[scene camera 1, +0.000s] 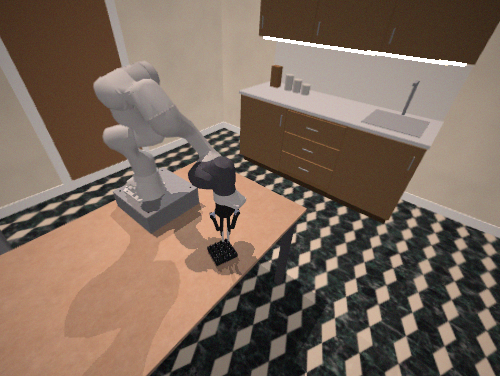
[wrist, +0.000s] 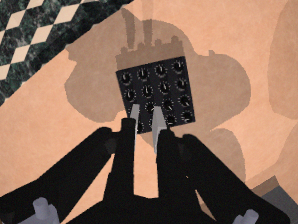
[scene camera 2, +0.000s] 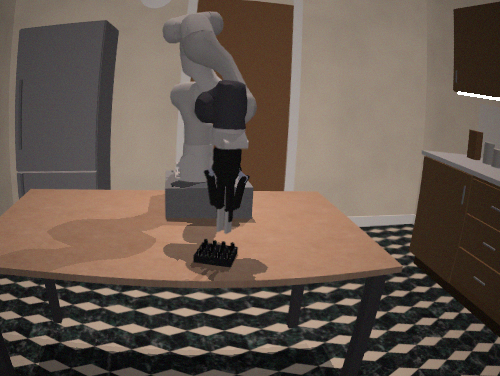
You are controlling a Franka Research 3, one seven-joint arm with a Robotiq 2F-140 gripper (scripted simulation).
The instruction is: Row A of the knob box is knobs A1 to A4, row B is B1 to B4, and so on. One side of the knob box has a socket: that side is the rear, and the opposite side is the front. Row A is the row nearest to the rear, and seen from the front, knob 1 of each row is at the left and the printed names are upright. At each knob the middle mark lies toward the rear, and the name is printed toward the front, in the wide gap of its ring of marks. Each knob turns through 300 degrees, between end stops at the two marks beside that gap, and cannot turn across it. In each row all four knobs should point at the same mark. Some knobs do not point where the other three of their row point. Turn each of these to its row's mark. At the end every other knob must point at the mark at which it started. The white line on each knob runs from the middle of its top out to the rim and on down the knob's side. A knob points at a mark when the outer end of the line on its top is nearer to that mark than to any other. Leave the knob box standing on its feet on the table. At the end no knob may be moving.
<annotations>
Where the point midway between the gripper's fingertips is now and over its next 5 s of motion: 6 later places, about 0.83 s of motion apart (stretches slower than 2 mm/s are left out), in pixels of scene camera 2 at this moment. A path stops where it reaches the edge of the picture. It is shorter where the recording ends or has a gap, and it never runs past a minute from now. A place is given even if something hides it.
My gripper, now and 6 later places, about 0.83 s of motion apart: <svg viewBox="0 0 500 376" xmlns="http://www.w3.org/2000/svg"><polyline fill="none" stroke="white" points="223,231 222,229 221,233 221,241 221,243 221,245 221,244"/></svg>
</annotations>
